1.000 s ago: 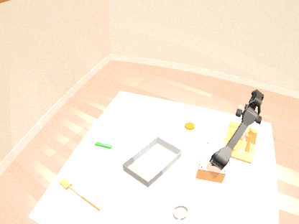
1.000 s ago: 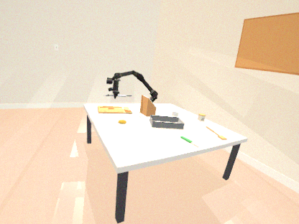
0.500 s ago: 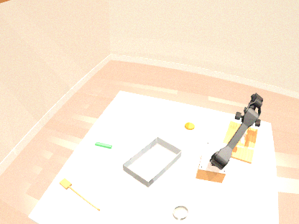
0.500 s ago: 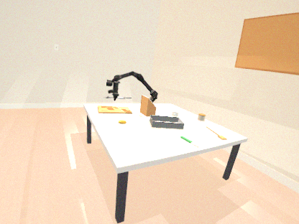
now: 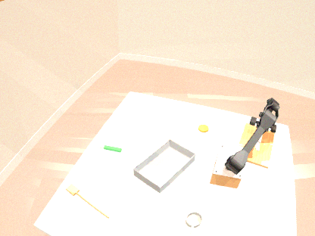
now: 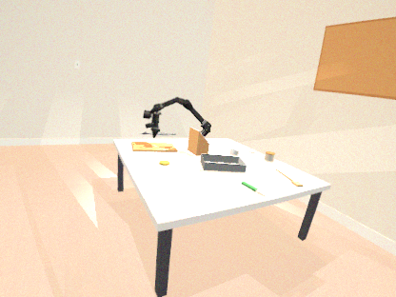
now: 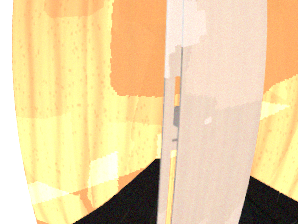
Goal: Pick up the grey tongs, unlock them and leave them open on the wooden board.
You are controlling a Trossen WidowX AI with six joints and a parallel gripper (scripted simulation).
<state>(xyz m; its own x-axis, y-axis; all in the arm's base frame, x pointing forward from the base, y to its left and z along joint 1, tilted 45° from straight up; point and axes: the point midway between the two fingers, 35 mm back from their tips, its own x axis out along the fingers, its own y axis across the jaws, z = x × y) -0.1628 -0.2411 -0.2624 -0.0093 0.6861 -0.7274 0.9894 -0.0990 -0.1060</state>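
Now: gripper tip 8 cm above the wooden board. The rest, counted from my gripper tip: grey roasting tin: 52 cm ahead, 36 cm to the left, 6 cm below; then yellow disc: 39 cm ahead, 8 cm below, 3 cm to the right.
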